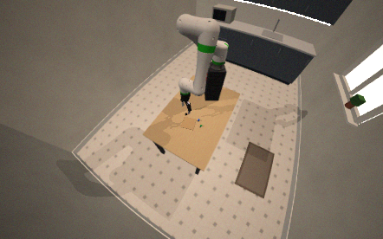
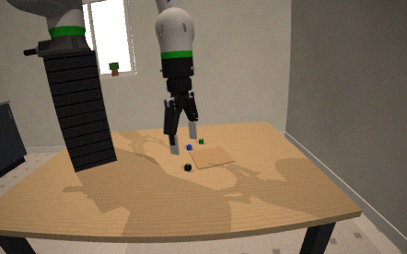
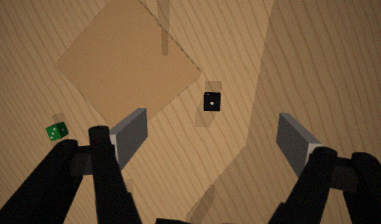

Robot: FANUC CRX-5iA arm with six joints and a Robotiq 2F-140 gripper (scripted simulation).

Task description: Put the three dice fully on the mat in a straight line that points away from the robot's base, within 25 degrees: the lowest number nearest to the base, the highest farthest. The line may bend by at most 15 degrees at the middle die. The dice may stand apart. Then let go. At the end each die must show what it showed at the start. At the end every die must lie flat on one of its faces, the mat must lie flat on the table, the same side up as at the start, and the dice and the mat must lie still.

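Right now my hand is 100 mm above the black die. From my hand the other things lie so: blue die 10 mm ahead, 160 mm to the left, 100 mm below; green die 70 mm ahead, 220 mm to the left, 100 mm below; tan mat 90 mm ahead, 80 mm to the left, 110 mm below.
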